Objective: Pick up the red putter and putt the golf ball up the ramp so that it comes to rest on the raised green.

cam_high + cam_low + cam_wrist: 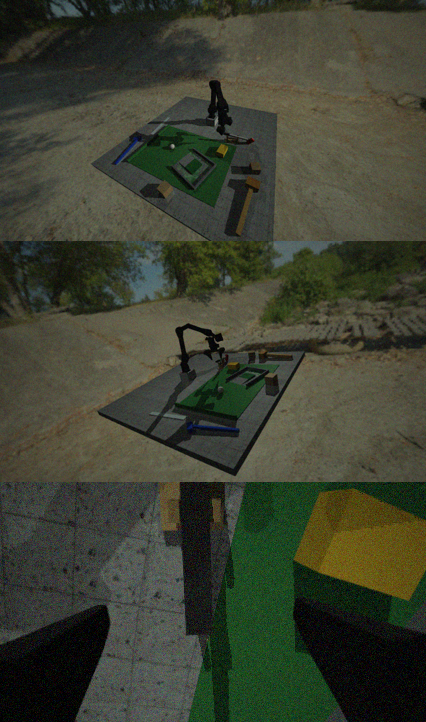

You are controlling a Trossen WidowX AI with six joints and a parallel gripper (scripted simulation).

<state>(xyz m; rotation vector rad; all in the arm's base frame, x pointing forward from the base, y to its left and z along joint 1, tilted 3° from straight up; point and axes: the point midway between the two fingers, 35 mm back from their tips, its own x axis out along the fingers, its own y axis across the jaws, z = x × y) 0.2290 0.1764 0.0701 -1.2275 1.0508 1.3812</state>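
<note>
The wooden rack lies 90 mm to the left of my gripper tip, 70 mm below it and 20 mm behind it. Also, from my gripper tip: red putter 130 mm to the left, 50 mm below, 30 mm behind; yellow block 130 mm ahead, 80 mm below, 40 mm to the left; white golf ball 370 mm to the right, 230 mm ahead, 80 mm below.
</note>
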